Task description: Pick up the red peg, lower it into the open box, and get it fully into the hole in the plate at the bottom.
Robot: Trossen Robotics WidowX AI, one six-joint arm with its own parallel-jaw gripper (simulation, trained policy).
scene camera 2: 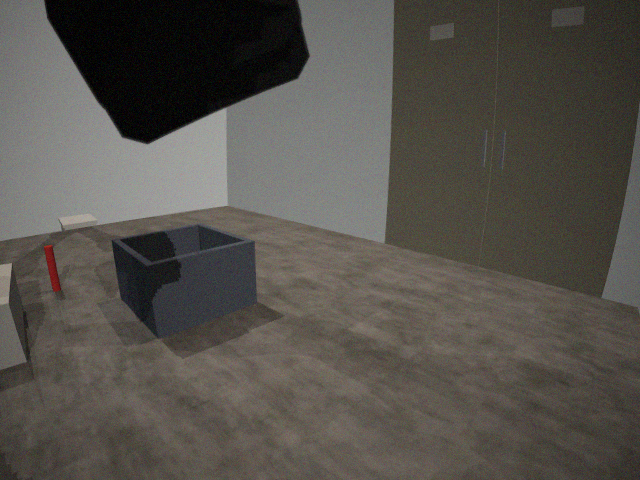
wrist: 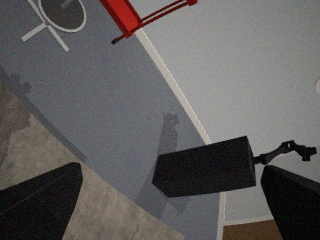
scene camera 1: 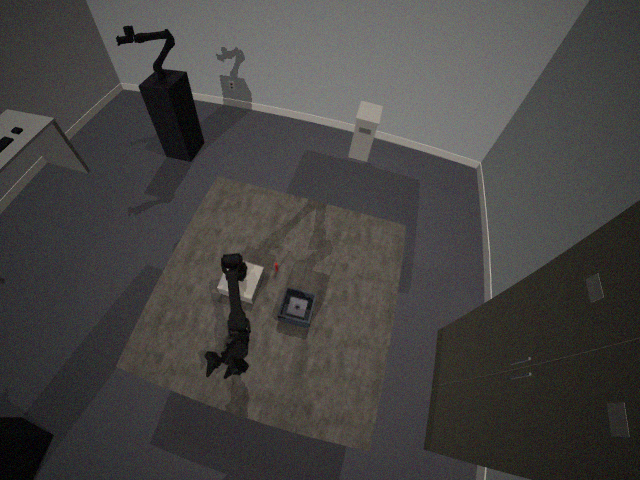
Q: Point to a dark blue box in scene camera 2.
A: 174, 279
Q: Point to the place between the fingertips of my gripper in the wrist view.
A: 175, 176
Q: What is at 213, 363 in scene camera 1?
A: My gripper.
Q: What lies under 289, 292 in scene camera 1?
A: A dark blue box.
